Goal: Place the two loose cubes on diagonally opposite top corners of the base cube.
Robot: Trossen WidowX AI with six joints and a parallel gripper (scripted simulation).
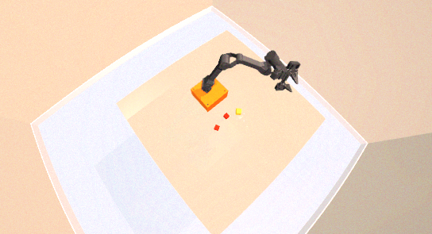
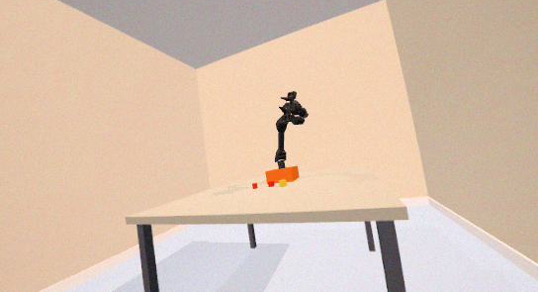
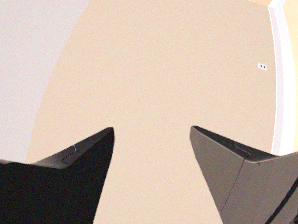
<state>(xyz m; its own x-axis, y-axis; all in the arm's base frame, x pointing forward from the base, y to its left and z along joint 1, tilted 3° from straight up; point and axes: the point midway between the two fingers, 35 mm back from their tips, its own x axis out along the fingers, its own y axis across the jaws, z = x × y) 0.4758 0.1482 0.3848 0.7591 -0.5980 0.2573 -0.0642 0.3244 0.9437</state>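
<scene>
Right now my gripper tip is 18 cm past the yellow cube, 8 cm to the left of it and 49 cm above it.
</scene>
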